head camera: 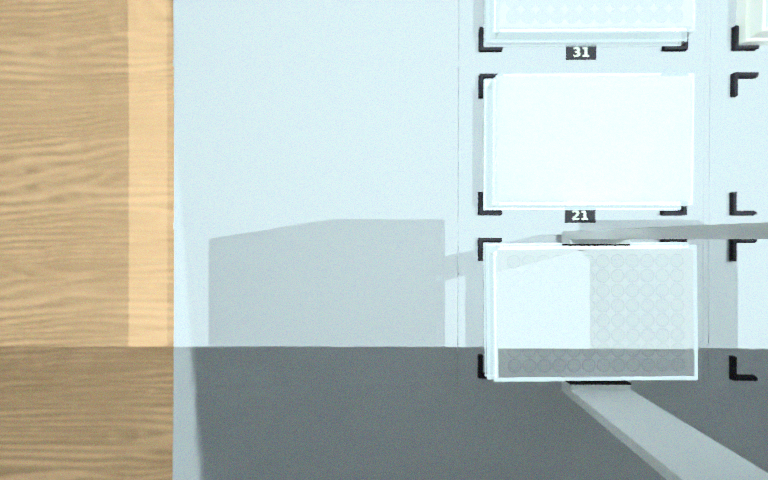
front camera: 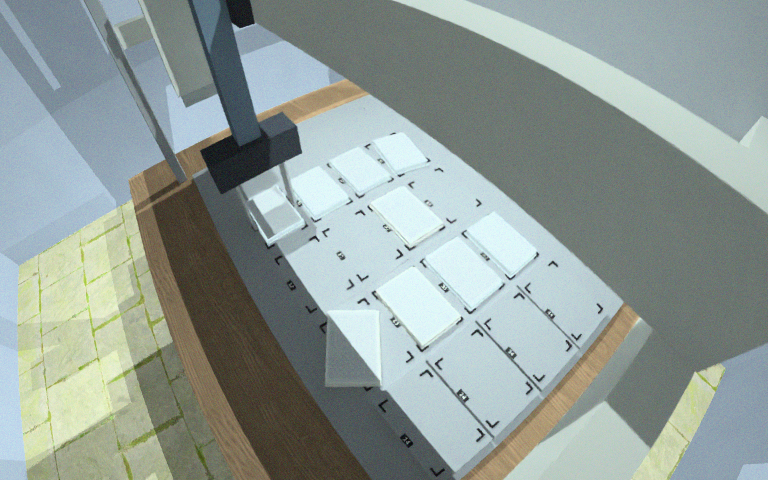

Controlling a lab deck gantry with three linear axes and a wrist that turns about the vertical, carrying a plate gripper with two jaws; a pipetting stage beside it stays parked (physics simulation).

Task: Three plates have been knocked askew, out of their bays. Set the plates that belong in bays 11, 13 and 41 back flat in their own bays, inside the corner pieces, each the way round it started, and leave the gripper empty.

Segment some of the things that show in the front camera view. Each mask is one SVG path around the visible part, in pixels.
My gripper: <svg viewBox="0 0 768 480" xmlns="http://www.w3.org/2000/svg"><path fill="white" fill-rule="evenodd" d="M283 112L258 122L262 136L245 145L239 146L234 137L230 135L200 150L221 195L235 188L255 231L259 227L250 214L239 185L279 165L287 193L286 198L294 208L298 207L286 161L302 154L297 126Z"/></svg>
A bay 11 plate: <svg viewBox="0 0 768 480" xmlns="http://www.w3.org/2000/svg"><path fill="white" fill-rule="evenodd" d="M278 186L273 186L246 201L250 214L257 223L258 230L268 246L306 225Z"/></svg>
A bay 13 plate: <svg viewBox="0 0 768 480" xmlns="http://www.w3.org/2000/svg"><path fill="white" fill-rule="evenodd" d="M328 311L325 386L382 386L379 311Z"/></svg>
